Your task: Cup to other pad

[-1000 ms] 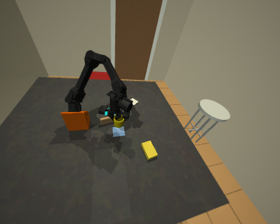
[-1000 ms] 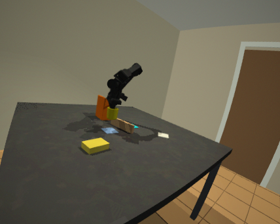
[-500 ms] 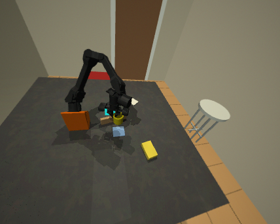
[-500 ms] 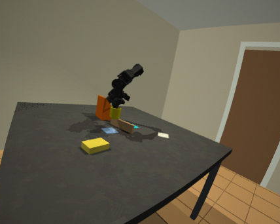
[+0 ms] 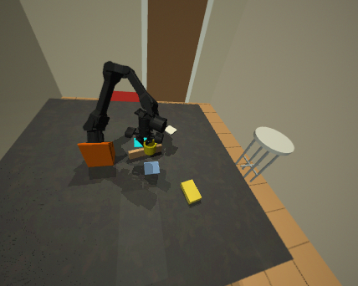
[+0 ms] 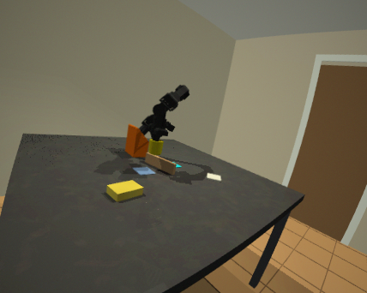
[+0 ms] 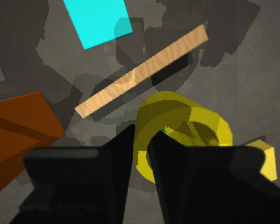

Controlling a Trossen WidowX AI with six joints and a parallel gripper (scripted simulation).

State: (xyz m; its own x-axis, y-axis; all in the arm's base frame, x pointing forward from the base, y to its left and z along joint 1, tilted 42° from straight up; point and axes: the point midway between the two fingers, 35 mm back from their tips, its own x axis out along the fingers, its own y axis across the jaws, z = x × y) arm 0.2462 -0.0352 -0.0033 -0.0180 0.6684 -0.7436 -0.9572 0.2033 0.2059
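My gripper tip is 20 mm past the cyan pad, 150 mm to the right of it and 130 mm above it. Round my gripper tip: wooden bar 10 mm ahead, 40 mm to the left, 100 mm below; light blue pad 40 mm ahead, 60 mm to the right, 130 mm below; yellow block 230 mm ahead, 240 mm to the right, 110 mm below.
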